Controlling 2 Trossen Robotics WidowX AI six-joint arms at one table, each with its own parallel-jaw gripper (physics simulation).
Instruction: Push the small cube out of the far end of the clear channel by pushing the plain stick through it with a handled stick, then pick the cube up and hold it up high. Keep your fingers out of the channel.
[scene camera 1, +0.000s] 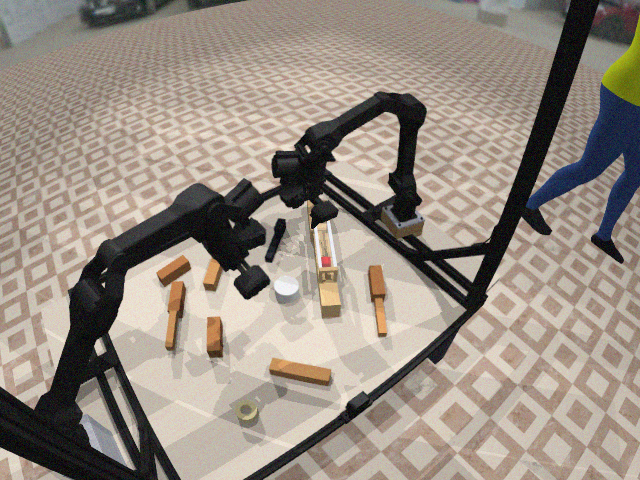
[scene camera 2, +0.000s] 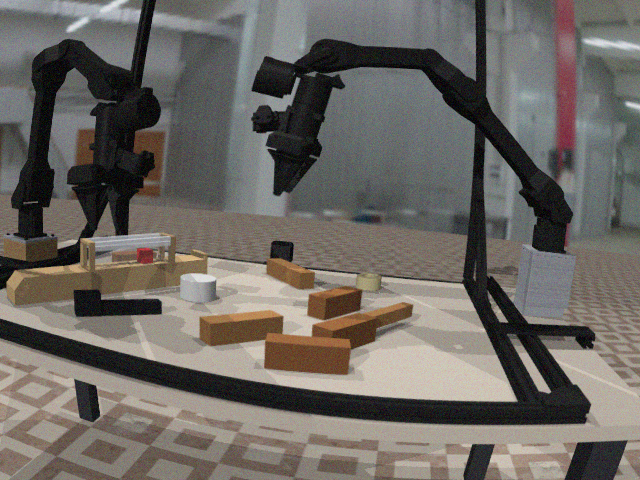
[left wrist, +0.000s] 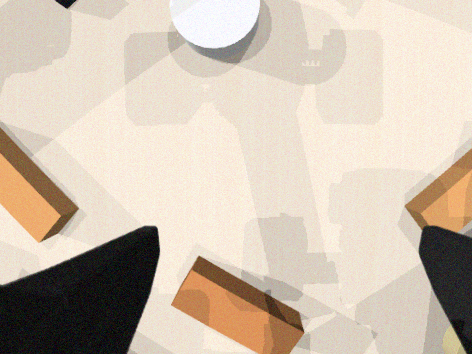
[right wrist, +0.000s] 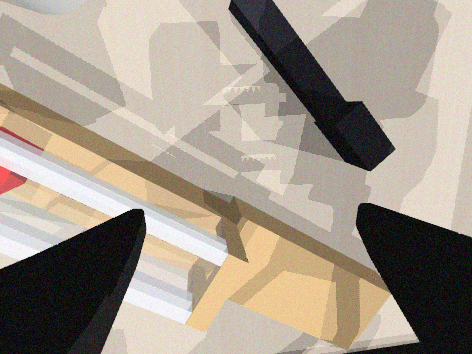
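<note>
The clear channel (scene camera 1: 332, 248) (scene camera 2: 128, 239) (right wrist: 168, 230) sits on a tan wooden base (scene camera 1: 330, 300) (scene camera 2: 142, 276) (right wrist: 291, 284) in the middle of the table. The small red cube (scene camera 1: 326, 261) (scene camera 2: 145, 254) lies inside it, with the plain stick (scene camera 1: 323, 244) (scene camera 2: 123, 255) behind it. A black handled stick (scene camera 1: 275, 239) (scene camera 2: 120, 306) (right wrist: 312, 81) lies left of the channel. My right gripper (scene camera 1: 323, 211) (scene camera 2: 106, 219) (right wrist: 251, 216) is open and empty, hanging over the channel's back end. My left gripper (scene camera 1: 251, 281) (scene camera 2: 290, 178) is open and empty, high over the table near the white cylinder (scene camera 1: 287, 289) (scene camera 2: 197, 287) (left wrist: 215, 21).
Brown handled sticks lie right of the channel (scene camera 1: 377, 297) and at the left (scene camera 1: 174, 314) (scene camera 2: 361, 326). Several brown blocks (scene camera 1: 300, 370) (scene camera 1: 214, 336) (scene camera 2: 240, 327) (left wrist: 238, 309) are scattered about. A pale ring (scene camera 1: 247, 410) (scene camera 2: 369, 281) lies near the front edge. A black frame (scene camera 1: 413, 248) rims the table.
</note>
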